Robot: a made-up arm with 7 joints. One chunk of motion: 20 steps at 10 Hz.
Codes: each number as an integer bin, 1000 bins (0 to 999) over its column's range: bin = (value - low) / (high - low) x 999, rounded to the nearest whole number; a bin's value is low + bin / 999 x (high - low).
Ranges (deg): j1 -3.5..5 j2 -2.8..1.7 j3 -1.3..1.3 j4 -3..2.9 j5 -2.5..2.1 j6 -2.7..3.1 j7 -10.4..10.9
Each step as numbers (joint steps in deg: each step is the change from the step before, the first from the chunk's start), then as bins.
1 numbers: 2.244 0.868 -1.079 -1.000 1.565 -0.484 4.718
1 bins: 675 814 85 339 883 382 709
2 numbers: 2.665 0.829 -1.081 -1.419 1.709 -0.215 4.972
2 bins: 725 806 84 268 914 428 721
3 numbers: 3.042 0.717 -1.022 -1.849 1.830 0.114 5.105
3 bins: 769 781 107 195 940 485 727
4 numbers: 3.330 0.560 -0.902 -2.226 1.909 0.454 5.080
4 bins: 803 746 153 131 958 543 726
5 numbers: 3.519 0.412 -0.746 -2.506 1.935 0.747 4.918
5 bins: 825 713 213 84 963 594 718
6 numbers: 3.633 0.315 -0.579 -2.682 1.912 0.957 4.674
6 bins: 838 692 277 54 958 630 707
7 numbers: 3.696 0.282 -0.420 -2.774 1.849 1.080 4.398
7 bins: 846 684 338 38 944 651 694
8 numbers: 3.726 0.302 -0.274 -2.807 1.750 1.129 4.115
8 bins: 849 689 394 33 923 660 681
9 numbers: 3.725 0.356 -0.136 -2.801 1.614 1.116 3.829
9 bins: 849 701 447 34 893 657 667
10 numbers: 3.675 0.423 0.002 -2.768 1.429 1.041 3.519
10 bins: 843 716 500 39 853 644 653
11 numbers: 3.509 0.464 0.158 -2.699 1.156 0.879 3.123
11 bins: 824 725 560 51 794 616 634
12 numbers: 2.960 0.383 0.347 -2.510 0.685 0.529 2.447
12 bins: 759 707 633 83 692 556 603
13 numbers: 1.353 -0.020 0.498 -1.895 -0.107 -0.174 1.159
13 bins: 570 617 691 187 520 435 542
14 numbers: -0.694 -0.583 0.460 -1.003 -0.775 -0.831 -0.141
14 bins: 330 492 676 338 375 322 481
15 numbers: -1.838 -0.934 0.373 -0.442 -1.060 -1.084 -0.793
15 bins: 195 414 643 433 313 278 451
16 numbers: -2.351 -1.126 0.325 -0.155 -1.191 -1.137 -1.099
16 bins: 135 372 624 482 284 269 436
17 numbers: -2.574 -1.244 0.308 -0.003 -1.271 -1.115 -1.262
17 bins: 109 345 618 507 267 273 429
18 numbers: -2.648 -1.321 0.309 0.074 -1.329 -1.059 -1.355
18 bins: 100 328 618 520 254 283 424
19 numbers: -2.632 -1.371 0.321 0.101 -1.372 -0.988 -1.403
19 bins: 102 317 623 525 245 295 422
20 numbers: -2.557 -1.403 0.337 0.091 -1.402 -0.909 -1.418
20 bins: 111 310 629 523 238 308 421
